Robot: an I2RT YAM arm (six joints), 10 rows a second.
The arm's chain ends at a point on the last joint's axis. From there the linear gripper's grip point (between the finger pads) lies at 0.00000 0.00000 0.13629 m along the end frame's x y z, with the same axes.
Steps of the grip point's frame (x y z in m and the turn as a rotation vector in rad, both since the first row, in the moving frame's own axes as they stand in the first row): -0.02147, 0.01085, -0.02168, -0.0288, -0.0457, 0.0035; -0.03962, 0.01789, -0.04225, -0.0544, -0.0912, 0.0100; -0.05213, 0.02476, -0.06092, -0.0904, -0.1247, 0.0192; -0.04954, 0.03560, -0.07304, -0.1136, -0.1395, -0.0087; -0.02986, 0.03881, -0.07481, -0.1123, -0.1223, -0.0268; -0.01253, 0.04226, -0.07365, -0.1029, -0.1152, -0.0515
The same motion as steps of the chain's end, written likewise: -0.01524, 0.00694, -0.02148, -0.0288, -0.0457, 0.0035; -0.02718, 0.01055, -0.04148, -0.0544, -0.0912, 0.0100; -0.03508, 0.01265, -0.05931, -0.0904, -0.1247, 0.0192; -0.03070, 0.02012, -0.07084, -0.1136, -0.1395, -0.0087; -0.01347, 0.02335, -0.07294, -0.1123, -0.1223, -0.0268; 0.00274, 0.02789, -0.07203, -0.1029, -0.1152, -0.0515
